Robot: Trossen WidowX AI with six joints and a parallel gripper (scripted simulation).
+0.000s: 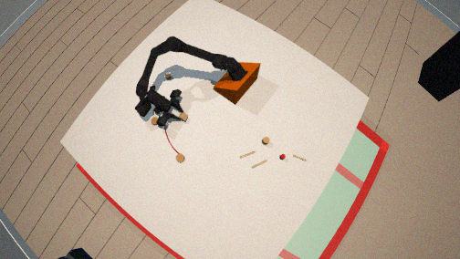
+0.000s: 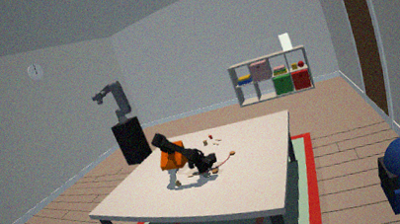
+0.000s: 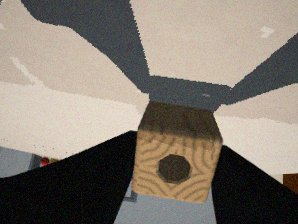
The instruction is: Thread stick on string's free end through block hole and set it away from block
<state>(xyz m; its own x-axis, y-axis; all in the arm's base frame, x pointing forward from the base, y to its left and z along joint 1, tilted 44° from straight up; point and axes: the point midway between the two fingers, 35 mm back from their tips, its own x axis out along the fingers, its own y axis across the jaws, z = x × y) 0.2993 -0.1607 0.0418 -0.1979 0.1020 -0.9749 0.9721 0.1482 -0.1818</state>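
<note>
The wooden block lies right at my gripper tip. Round my gripper tip: round wooden button: 160 mm ahead, 110 mm to the left, 20 mm below; then thin wooden stick: 40 mm behind, 110 mm to the right, 20 mm below.
</note>
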